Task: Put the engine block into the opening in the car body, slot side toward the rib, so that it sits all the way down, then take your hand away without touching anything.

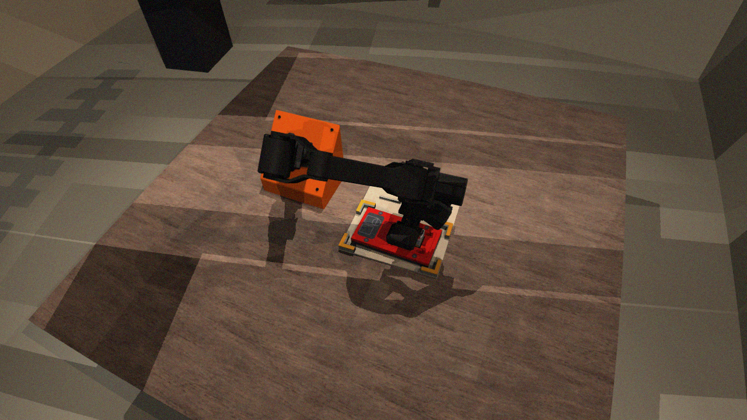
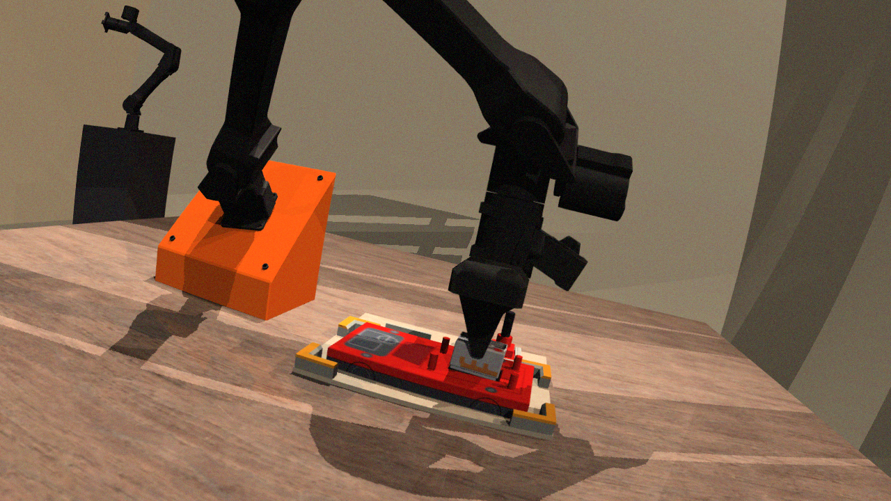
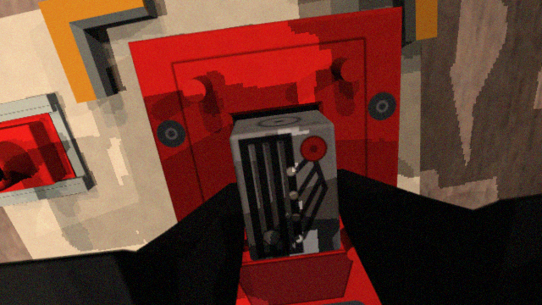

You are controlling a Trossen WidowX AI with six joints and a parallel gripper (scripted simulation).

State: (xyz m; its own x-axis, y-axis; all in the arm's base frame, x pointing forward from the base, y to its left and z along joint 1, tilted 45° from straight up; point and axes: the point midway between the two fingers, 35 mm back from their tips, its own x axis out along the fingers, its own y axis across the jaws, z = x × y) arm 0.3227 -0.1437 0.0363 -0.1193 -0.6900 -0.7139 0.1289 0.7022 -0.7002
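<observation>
The engine block lies 10 mm below my gripper tip. The rest, counted from my gripper tip: black peg 30 mm ahead, 120 mm to the left, 10 mm below.
</observation>
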